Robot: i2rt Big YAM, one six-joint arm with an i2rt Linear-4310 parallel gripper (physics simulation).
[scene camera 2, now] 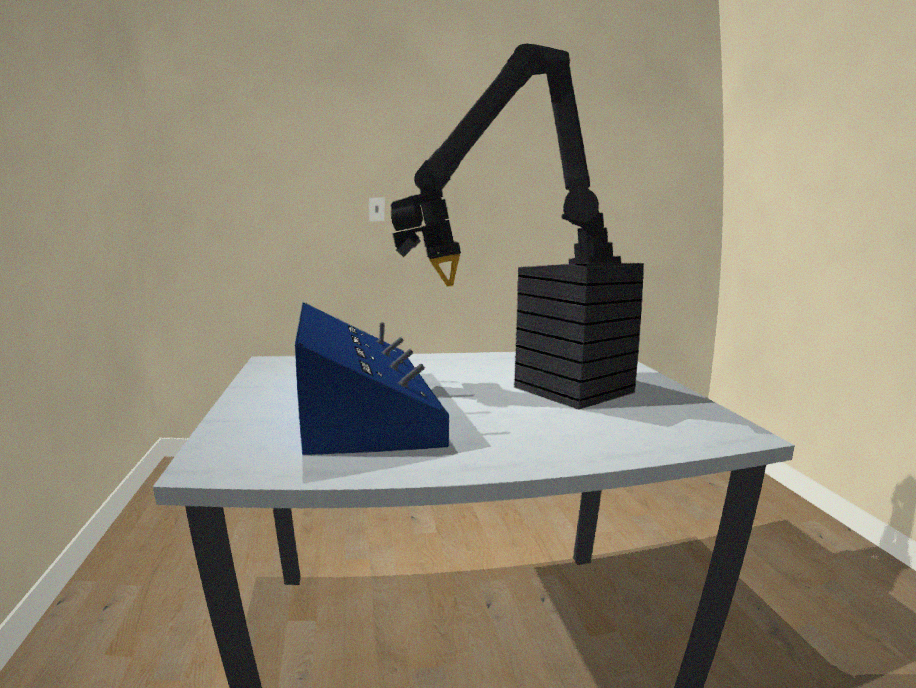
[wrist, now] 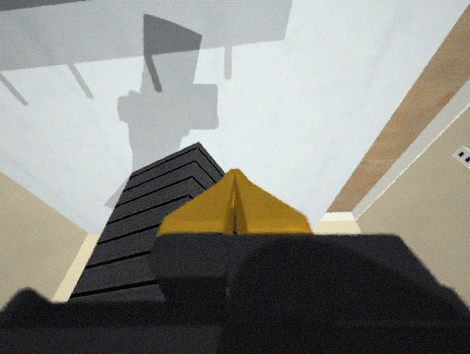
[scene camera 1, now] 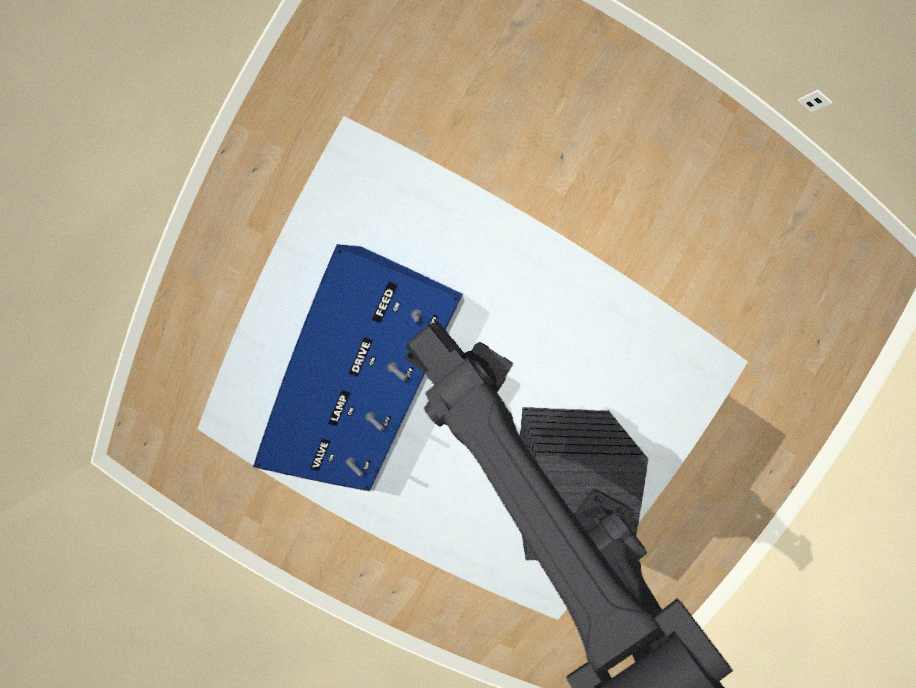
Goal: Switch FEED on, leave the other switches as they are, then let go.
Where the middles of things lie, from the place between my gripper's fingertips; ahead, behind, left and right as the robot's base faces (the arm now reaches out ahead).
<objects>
The blue switch panel [scene camera 1: 360, 321] is 220 mm ahead of my hand, 180 mm to the left of it and 140 mm below it.
</objects>
